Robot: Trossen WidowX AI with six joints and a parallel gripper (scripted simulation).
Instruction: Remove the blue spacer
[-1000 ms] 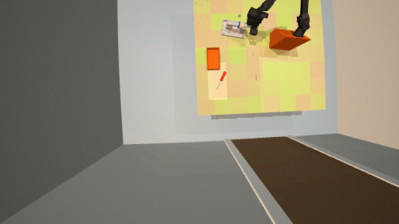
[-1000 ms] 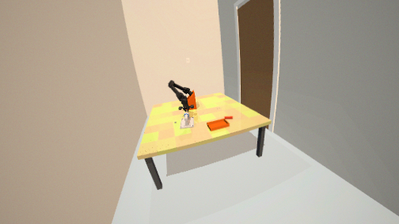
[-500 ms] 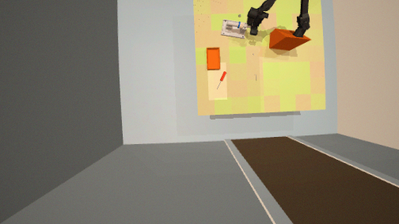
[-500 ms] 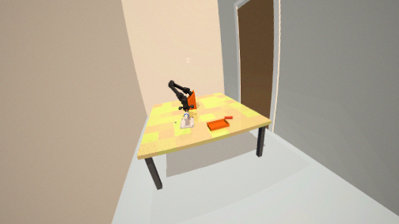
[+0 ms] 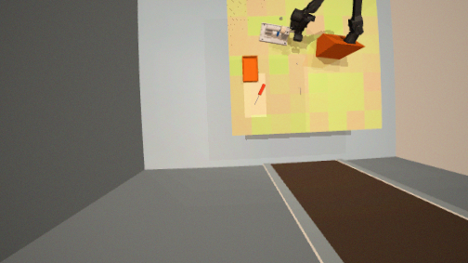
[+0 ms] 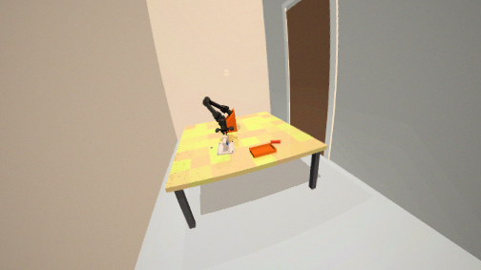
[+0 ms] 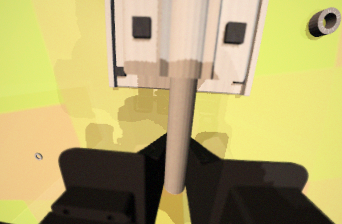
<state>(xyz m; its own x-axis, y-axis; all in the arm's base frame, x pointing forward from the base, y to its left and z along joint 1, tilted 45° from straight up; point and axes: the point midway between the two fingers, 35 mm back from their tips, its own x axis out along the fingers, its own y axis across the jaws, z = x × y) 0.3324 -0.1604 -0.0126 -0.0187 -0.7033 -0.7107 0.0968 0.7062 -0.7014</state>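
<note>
My gripper tip is now 13 cm short of the blue spacer, 1 cm to the left of it and 1 cm above it. From my gripper tip the other things lie so: grey piece (15 cm to the right, 10 cm ahead, 4 cm below); then orange tray (33 cm ahead, 29 cm to the left, 4 cm below); then fixture (16 cm ahead, 2 cm to the right).
</note>
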